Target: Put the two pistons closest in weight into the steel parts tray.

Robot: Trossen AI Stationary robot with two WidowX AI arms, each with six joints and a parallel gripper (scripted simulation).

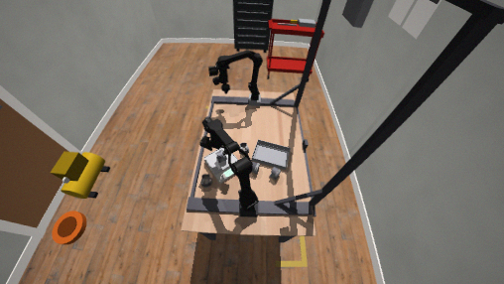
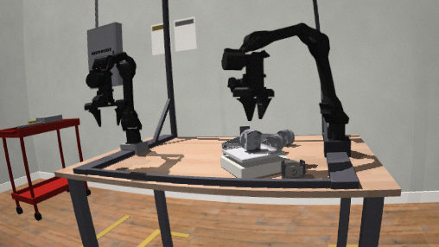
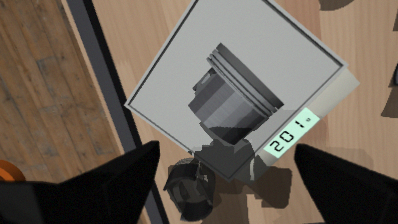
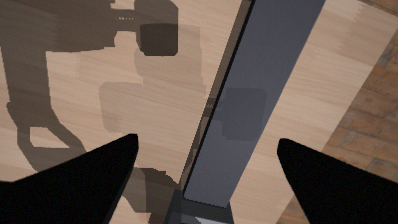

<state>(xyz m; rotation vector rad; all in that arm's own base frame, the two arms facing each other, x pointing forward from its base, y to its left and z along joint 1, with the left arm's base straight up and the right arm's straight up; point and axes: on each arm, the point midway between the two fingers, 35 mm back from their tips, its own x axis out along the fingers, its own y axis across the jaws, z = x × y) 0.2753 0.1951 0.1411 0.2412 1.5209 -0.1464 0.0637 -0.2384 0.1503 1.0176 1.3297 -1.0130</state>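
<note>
The scale plate lies 2 cm to the right of my left hand and 15 cm below it. From my left hand the other things lie so: steel parts tray: 34 cm behind, 10 cm to the right, 19 cm below; white scale: 1 cm behind, 1 cm to the right, 16 cm below.
</note>
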